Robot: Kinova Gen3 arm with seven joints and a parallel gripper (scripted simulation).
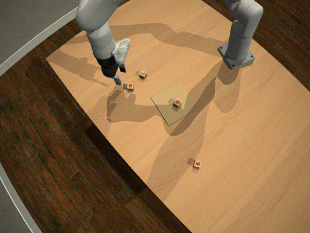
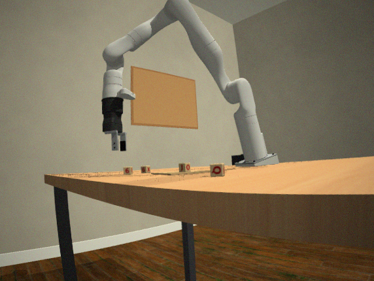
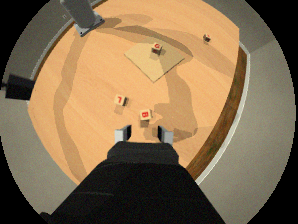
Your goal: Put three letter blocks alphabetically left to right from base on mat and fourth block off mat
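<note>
My gripper is now 130 mm past the tan mat, 180 mm to the right of it and 100 mm above it. Round my hand: block marked B: 20 mm behind, 20 mm to the left, 90 mm below.
</note>
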